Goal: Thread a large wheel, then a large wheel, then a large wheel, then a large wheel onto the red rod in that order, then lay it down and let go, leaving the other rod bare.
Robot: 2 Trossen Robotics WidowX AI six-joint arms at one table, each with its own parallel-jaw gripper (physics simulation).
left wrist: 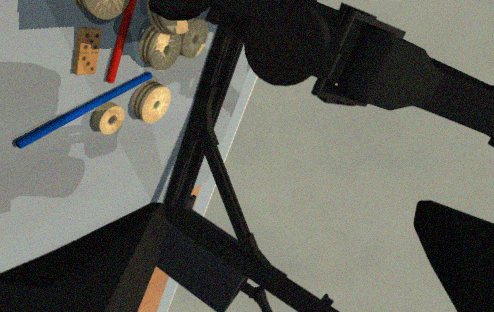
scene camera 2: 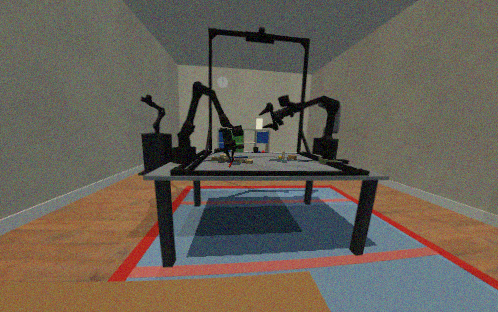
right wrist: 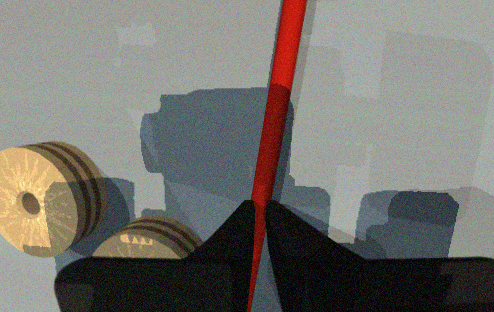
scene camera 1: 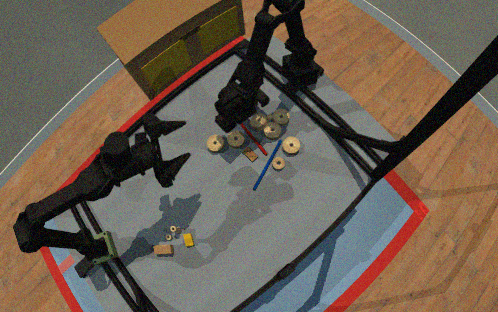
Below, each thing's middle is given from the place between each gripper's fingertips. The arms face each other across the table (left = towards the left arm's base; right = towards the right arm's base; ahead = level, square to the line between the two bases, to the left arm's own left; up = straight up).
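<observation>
Counting from my right hand, I find the red rod (right wrist: 290, 27) 10 mm behind it, while the blue rod (left wrist: 48, 128) is 40 mm to the left of that hand and 170 mm behind it.
As for my left hand, the blue rod is 110 mm behind it, 150 mm to the right of it and 270 mm below it. The red rod is 50 mm ahead of my left hand, 190 mm to the right of it and 270 mm below it.
</observation>
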